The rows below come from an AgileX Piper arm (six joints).
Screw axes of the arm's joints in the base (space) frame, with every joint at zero. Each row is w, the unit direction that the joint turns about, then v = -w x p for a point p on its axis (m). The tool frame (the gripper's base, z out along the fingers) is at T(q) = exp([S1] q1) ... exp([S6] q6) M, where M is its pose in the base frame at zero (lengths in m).
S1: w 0 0 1 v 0.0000 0.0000 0.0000
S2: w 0 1 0 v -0.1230 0.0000 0.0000
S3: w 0 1 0 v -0.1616 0.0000 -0.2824
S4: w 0.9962 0 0.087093 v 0.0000 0.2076 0.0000
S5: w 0 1 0 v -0.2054 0.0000 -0.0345
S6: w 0.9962 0 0.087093 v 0.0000 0.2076 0.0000
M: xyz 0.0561 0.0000 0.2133 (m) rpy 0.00 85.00 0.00 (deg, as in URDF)
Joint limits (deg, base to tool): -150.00..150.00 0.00..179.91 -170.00..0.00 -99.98..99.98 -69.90..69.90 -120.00..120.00
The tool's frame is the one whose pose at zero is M.
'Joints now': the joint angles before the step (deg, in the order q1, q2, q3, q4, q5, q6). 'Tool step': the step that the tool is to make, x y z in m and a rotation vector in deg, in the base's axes. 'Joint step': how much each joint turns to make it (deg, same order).
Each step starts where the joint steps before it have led.
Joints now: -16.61, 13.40, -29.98, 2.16, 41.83, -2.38
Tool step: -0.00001, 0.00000, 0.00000, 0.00, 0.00, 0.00
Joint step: 0.00, 0.00, 0.00, -0.01, 0.00, 0.01
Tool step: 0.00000, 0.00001, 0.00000, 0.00, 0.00, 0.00
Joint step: -0.01, 0.00, 0.00, 0.02, 0.00, -0.02
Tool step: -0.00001, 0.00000, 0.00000, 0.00, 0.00, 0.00
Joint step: 0.00, 0.00, 0.00, -0.01, 0.00, 0.01
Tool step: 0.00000, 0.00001, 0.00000, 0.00, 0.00, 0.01
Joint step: 0.01, 0.00, 0.00, 0.00, 0.00, 0.00
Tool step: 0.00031, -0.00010, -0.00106, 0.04, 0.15, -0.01
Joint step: -0.01, 0.00, 0.21, 0.01, -0.05, -0.01
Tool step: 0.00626, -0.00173, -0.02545, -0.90, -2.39, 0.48
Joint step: 0.81, -2.06, 6.95, -0.27, -7.44, -0.03
